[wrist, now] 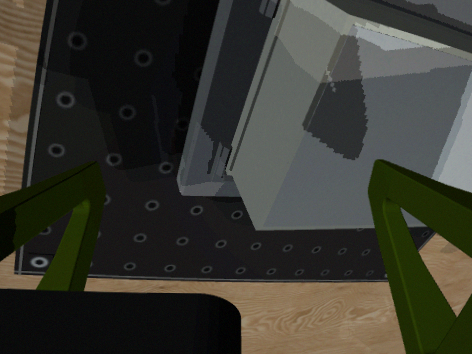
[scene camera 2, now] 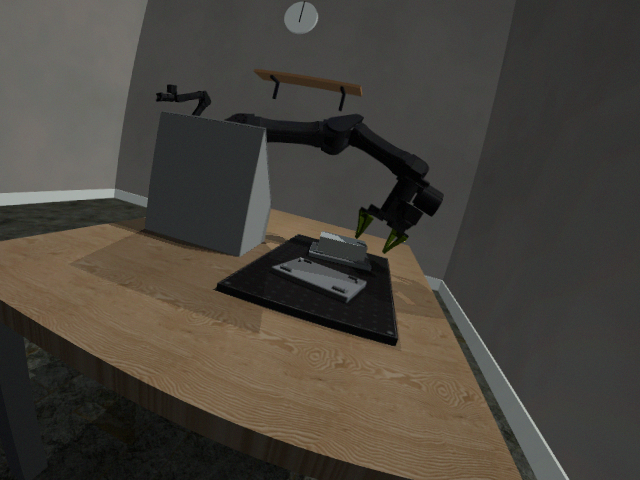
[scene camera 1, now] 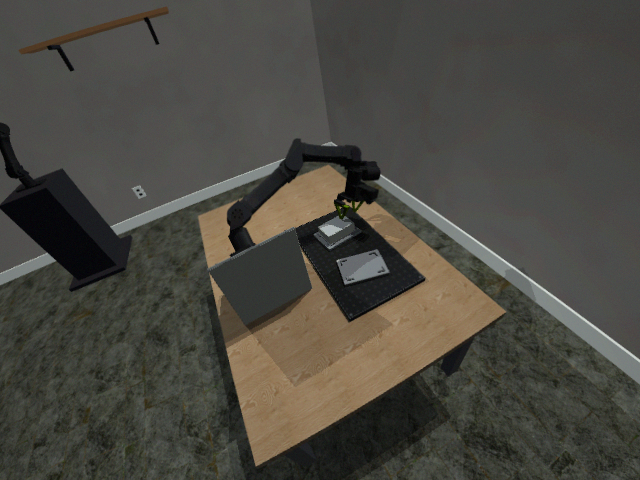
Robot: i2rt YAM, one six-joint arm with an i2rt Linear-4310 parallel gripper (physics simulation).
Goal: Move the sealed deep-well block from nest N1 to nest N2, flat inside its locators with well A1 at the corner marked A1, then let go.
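Places are measured from the arm's base along level axes (x back, y up, z left), in metres.
Pixels of known places: gripper, fingertip midpoint: (wrist: 236,175) (scene camera 2: 369,245) (scene camera 1: 347,215); arm's base at its link origin: (scene camera 2: 214,155) (scene camera 1: 247,253).
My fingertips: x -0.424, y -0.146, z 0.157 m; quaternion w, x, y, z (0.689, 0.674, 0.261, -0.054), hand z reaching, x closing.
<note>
For each thing: its top centre in the pictures, then the offset to it from my fingertips. Level surfaces: height alone.
- pale grey block at its top centre: (wrist: 428,155) (scene camera 2: 343,238) (scene camera 1: 335,224) dz -0.031, dx +0.072, dy +0.005 m
- Nest N2 at its top centre: (scene camera 2: 321,272) (scene camera 1: 361,264) dz -0.247, dx +0.075, dy -0.031 m
- black perforated board at its top centre: (scene camera 2: 330,267) (scene camera 1: 349,250) dz -0.142, dx +0.075, dy -0.048 m
- wooden table at its surface level: dy -0.062 m
The pale grey block (scene camera 1: 336,228) (scene camera 2: 342,249) (wrist: 320,190) sits on nest N1 (scene camera 1: 324,241) (scene camera 2: 336,259) (wrist: 197,187), a grey plate at the back of the black board. Nest N2 (scene camera 1: 361,267) (scene camera 2: 320,279) is a flat grey plate with dark corner locators, nearer the board's front, with no block on it. My gripper (scene camera 1: 347,214) (scene camera 2: 370,244) (wrist: 236,175) is open and empty, above and beside the block on its far right side in the second scene view. In the wrist view the block appears turned at an angle between and beyond the green fingers. A1 markings are not readable.
The black perforated board (scene camera 1: 361,304) (scene camera 2: 310,310) (wrist: 165,255) lies on the wooden table (scene camera 1: 341,372) (scene camera 2: 258,377). A tall grey box (scene camera 1: 263,279) (scene camera 2: 201,180) stands left of the board, near the arm's base. Another arm stands in the background.
</note>
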